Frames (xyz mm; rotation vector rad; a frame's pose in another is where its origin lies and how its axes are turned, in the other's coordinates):
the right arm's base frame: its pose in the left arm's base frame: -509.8 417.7 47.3 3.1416 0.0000 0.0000
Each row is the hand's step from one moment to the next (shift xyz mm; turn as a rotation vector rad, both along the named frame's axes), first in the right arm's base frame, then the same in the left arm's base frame.
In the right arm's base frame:
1: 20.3 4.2 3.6 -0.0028 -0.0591 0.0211
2: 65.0 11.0 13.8 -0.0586 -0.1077 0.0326
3: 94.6 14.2 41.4 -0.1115 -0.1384 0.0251
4: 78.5 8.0 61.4 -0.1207 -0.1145 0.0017
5: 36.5 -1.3 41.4 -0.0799 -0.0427 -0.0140
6: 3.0 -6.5 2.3 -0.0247 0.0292 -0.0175
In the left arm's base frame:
1: 20.3 -4.2 -3.6 -0.0028 0.0591 -0.0211
2: 65.0 -11.0 -13.8 -0.0586 0.1077 -0.0326
3: 94.6 -14.2 -41.4 -0.1115 0.1384 -0.0251
4: 78.5 -8.0 -61.4 -0.1207 0.1145 -0.0017
5: 36.5 1.3 -41.4 -0.0799 0.0427 0.0140
6: 3.0 6.5 -2.3 -0.0247 -0.0292 0.0175

